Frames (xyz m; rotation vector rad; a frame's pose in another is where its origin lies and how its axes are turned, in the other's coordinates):
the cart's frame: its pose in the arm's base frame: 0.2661 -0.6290 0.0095 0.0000 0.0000 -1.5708
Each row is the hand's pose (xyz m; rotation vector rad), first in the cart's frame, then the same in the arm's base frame.
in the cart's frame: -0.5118 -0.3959 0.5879 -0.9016 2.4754 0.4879
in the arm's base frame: -0.1298 -0.1172 0.5974 1.0800 2.3175 -0.0979
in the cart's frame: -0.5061 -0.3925 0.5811 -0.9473 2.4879 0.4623
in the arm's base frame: -0.1264 -0.1229 0.5906 1.0592 2.3617 -0.0972
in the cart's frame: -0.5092 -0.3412 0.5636 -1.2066 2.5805 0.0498
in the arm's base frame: -0.0751 -0.1198 0.5731 0.9884 2.7246 -0.2661
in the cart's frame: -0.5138 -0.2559 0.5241 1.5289 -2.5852 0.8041
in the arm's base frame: 0.0102 -0.1152 0.5336 -0.6735 -2.6231 0.4806
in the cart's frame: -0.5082 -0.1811 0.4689 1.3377 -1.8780 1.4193
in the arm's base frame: 0.0850 -0.1208 0.4784 -0.3312 -1.9712 0.5040
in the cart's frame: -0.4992 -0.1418 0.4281 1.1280 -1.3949 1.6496
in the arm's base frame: 0.1243 -0.1298 0.4376 -0.1623 -1.5345 0.4585
